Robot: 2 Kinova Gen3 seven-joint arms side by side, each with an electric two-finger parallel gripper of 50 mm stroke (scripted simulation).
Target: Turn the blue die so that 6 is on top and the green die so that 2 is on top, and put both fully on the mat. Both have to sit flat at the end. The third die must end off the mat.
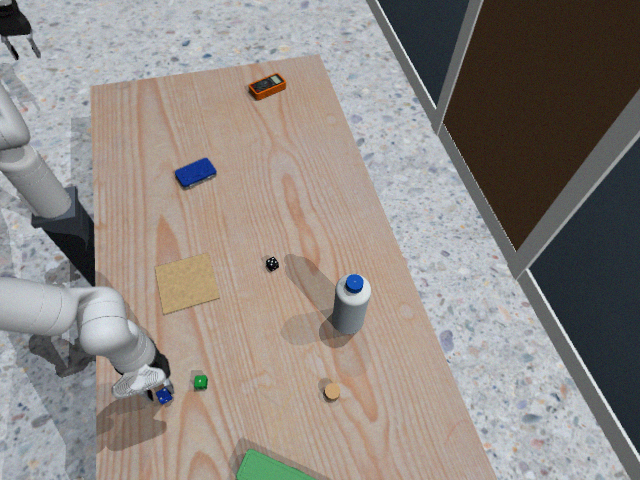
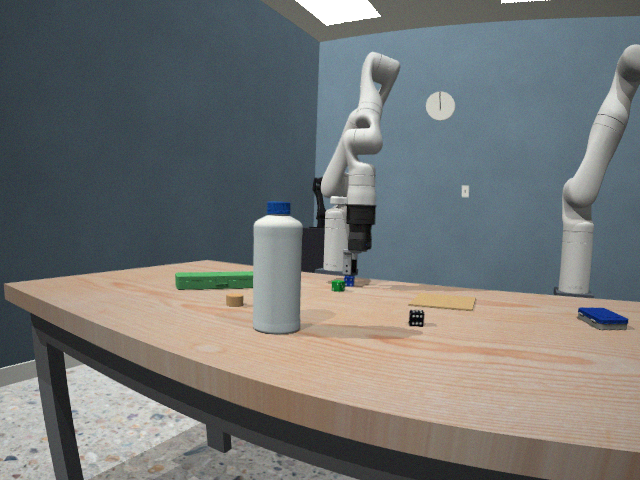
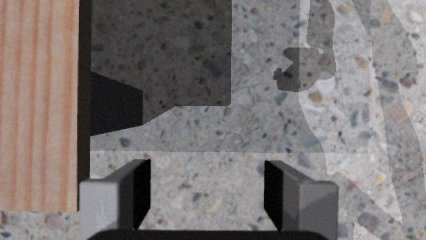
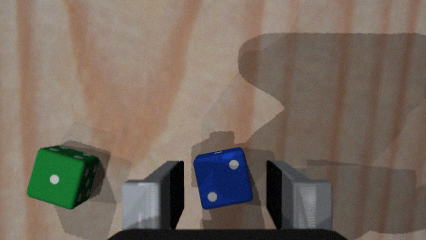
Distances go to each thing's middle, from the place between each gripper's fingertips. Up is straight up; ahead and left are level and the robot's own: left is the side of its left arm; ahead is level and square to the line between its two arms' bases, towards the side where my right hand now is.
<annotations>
Right now my right hand (image 2: 349, 273) is 40 mm above the blue die (image 4: 222, 177). Round my right hand: green case (image 2: 184, 280) (240 mm to the right, 240 mm ahead, 40 mm below); then green die (image 4: 61, 176) (80 mm ahead, 40 mm below, 10 mm to the left); then tan mat (image 1: 188, 282) (280 mm to the left, 70 mm ahead, 50 mm below).
Now: the blue box (image 1: 193, 174) 41 cm ahead of my left hand, 40 cm to the right of it and 17 cm below it. Round my left hand: green die (37 cm ahead, 102 cm to the right, 17 cm below); then blue die (29 cm ahead, 103 cm to the right, 17 cm below); then tan mat (35 cm ahead, 75 cm to the right, 18 cm below).
</annotations>
